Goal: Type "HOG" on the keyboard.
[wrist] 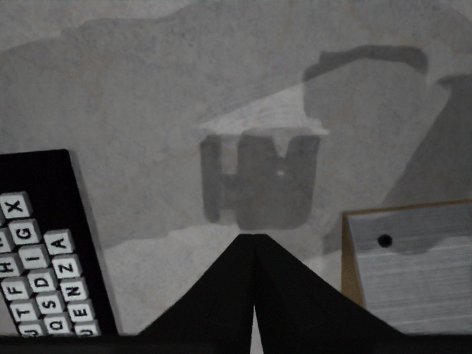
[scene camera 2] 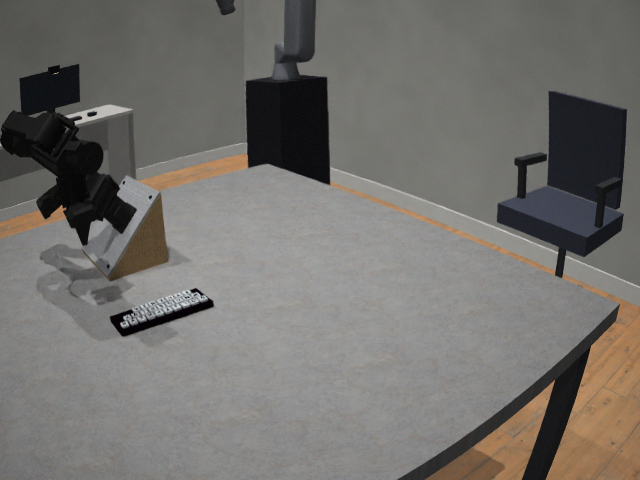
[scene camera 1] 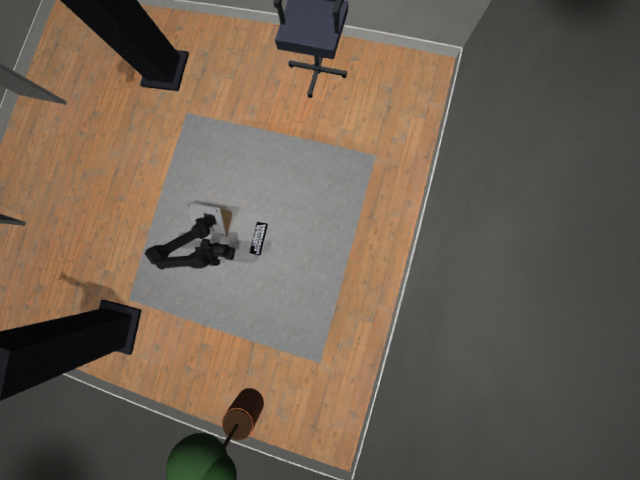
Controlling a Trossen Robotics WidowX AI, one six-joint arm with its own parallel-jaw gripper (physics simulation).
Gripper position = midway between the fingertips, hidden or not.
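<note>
Visible: a black keyboard [scene camera 2: 162, 304], together with the gripper [scene camera 2: 84, 244]. The gripper [wrist: 252, 247] is visible here also.
</note>
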